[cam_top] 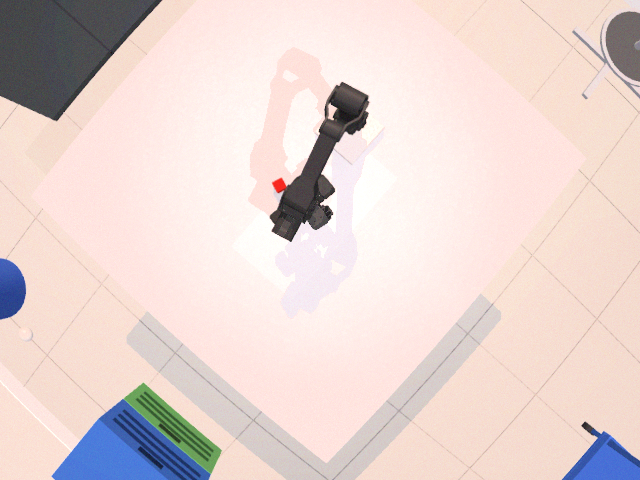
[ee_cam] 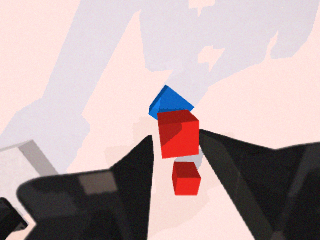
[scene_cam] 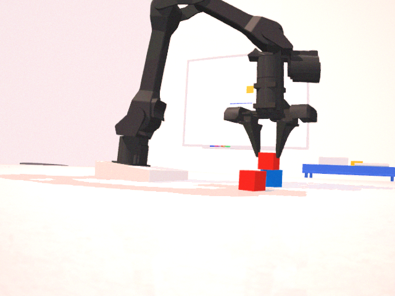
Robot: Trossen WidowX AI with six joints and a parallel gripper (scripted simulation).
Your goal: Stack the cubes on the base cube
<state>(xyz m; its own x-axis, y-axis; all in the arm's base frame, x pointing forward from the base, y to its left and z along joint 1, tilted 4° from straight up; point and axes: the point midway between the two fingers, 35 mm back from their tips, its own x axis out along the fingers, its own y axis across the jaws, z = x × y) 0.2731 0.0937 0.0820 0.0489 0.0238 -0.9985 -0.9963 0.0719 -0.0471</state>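
The blue cube is 4 cm below my gripper tip and 2 cm to the left of it.
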